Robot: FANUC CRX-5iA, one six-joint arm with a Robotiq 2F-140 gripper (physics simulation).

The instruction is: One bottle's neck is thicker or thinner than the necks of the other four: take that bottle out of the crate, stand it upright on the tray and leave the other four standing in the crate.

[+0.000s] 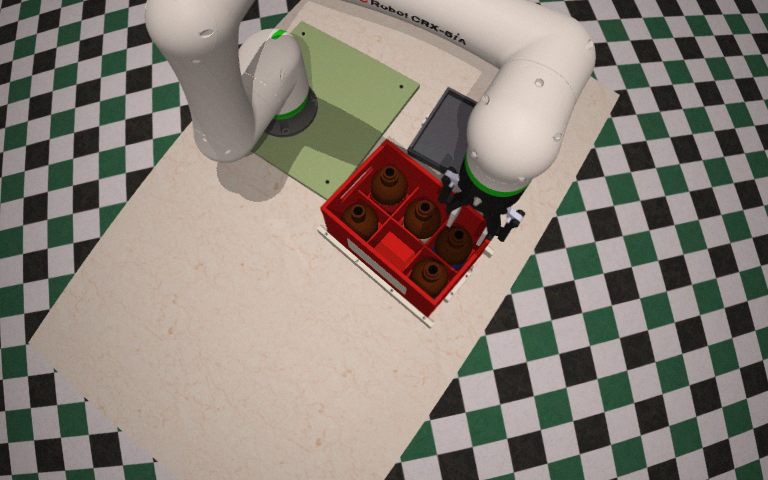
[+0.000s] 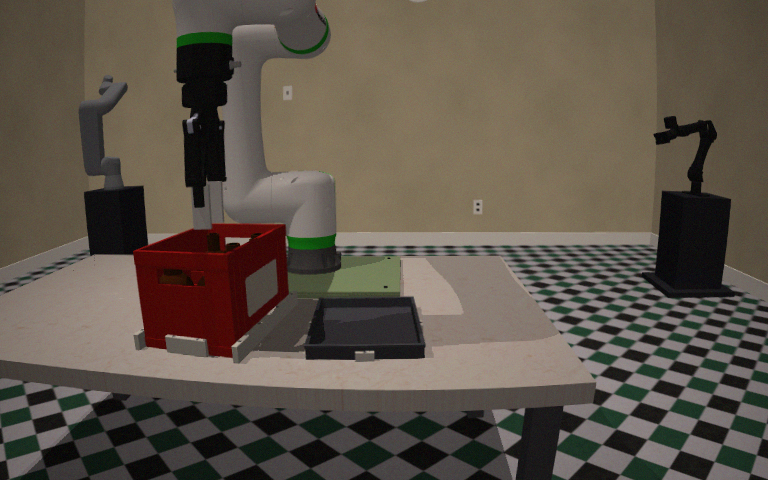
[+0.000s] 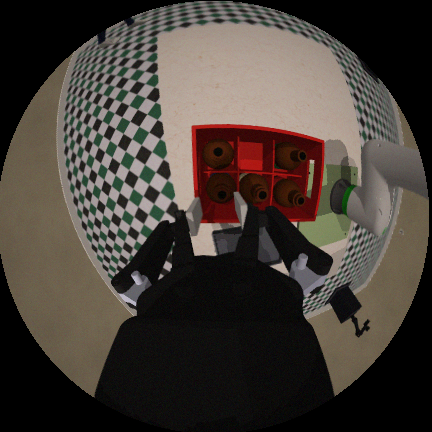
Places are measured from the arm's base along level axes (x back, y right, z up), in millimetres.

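Where they show: gripper, fingertip midpoint: [image 1: 467, 229] [image 2: 209, 225] [image 3: 217, 203]; arm's base, origin of the base link: [image 1: 285, 108] [image 2: 312, 267] [image 3: 340, 196].
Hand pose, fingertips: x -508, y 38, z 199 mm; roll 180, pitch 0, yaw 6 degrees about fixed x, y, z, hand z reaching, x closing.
Each offset is from my fingertips to the centre of the thing. "spot": to the spot under its first point.
The red crate @[dx +95, dy +38, dz -125 mm] [image 1: 335, 225] [image 2: 186, 311] [image 3: 306, 215] holds several brown bottles standing in its compartments; the middle compartment of one row is empty. At one end stand a bottle @[dx +8, dy +2, dz -127 mm] [image 1: 453, 245] [image 3: 220, 186] on the tray side and another bottle @[dx +5, dy +84, dz -127 mm] [image 1: 429, 277] [image 3: 218, 156] beside it. A middle bottle @[dx +90, dy -1, dz -127 mm] [image 1: 421, 220] [image 3: 253, 187] and two at the arm-base end @[spot: dx +173, dy +0, dz -80 mm] [image 1: 389, 186] @[spot: dx +170, dy +91, dz -69 mm] [image 1: 360, 220] also stand upright. I cannot tell which neck differs. My gripper [image 1: 468, 226] [image 2: 209, 212] [image 3: 217, 203] is open and empty, pointing down above the crate's tray-side end. The dark grey tray @[spot: dx +193, dy -216, dz -207 mm] [image 1: 441, 133] [image 2: 365, 325] is empty.
White stops [image 1: 390, 290] [image 2: 186, 345] border the crate at table level. The tray lies close beside the crate's long side. The green base plate [image 1: 362, 104] [image 2: 362, 277] carries the arm's base. The table edge [image 2: 339, 396] runs near the crate and tray.
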